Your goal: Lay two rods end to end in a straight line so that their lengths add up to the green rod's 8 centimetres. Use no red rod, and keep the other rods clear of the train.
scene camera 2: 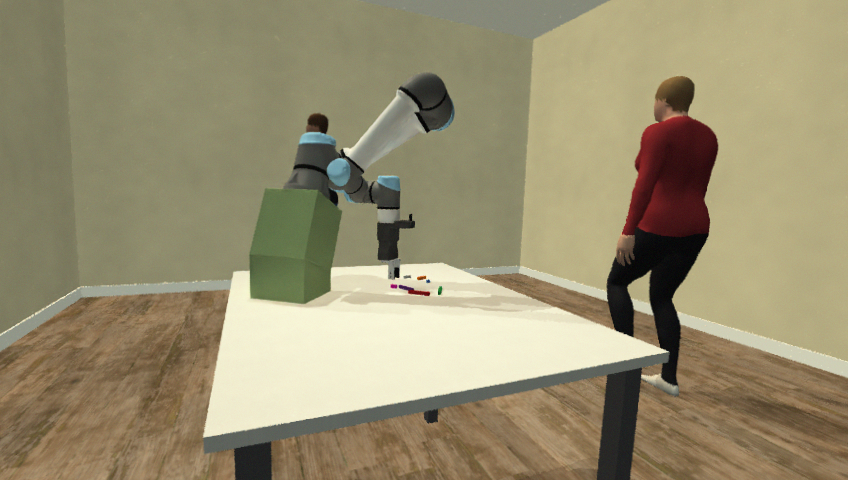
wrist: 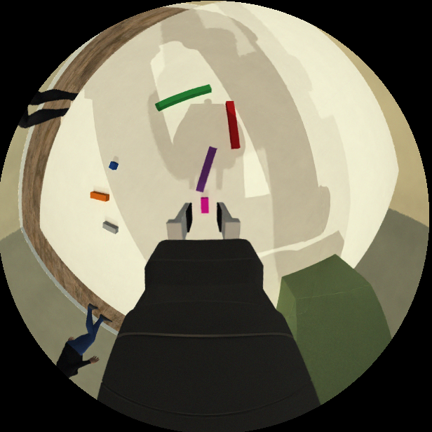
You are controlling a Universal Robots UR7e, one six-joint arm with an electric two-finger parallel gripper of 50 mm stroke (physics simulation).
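Places are measured from the arm's base along level axes (x left, y down, z back), in metres.
Pixels of known places: gripper, fingertip midpoint: (scene camera 2: 393, 278); arm's base, origin of the base link: (scene camera 2: 305, 200).
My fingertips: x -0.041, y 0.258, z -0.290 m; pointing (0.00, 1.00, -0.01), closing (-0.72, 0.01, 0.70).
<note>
For each thing: its top centre in the pictures, then the offset to it from my fingertips. Level surfaces: height alone.
- short magenta rod, middle of its top: (scene camera 2: 394, 284) dz -0.001, dx -0.001, dy +0.023 m
- purple rod, middle of its top: (scene camera 2: 406, 286) dz -0.034, dx -0.036, dy +0.023 m
- green rod, middle of its top: (scene camera 2: 440, 289) dz -0.135, dx -0.090, dy +0.023 m
- red rod, middle of its top: (scene camera 2: 418, 291) dz -0.055, dx -0.106, dy +0.023 m
- small blue rod, middle of its top: (scene camera 2: 428, 279) dz -0.146, dx +0.053, dy +0.023 m
- orange rod, middle of its top: (scene camera 2: 421, 276) dz -0.141, dx +0.111, dy +0.023 m
- grey rod, middle of its top: (scene camera 2: 407, 275) dz -0.092, dx +0.140, dy +0.023 m
- table, its level: dy +0.033 m
My gripper (scene camera 2: 393, 277) (wrist: 204, 211) is open and empty, pointing down above the table. In the wrist view a short magenta rod (scene camera 2: 393, 286) (wrist: 204, 205) lies just ahead of the gap between the fingers, roughly parallel to them. A purple rod (scene camera 2: 405, 287) (wrist: 206, 169) lies beyond it at a slant, with a small gap between their near ends. The green rod (scene camera 2: 440, 290) (wrist: 184, 97) lies farther out, crosswise. A red rod (scene camera 2: 418, 292) (wrist: 233, 125) lies apart, to the right of the purple one in the wrist view.
At left in the wrist view lie a small blue rod (scene camera 2: 427, 280) (wrist: 113, 165), an orange rod (scene camera 2: 421, 277) (wrist: 99, 196) and a grey rod (scene camera 2: 407, 276) (wrist: 110, 227). A large green block (scene camera 2: 282, 237) (wrist: 335, 325) stands on the table (scene camera 2: 357, 368). A person in red (scene camera 2: 675, 172) stands beyond the table.
</note>
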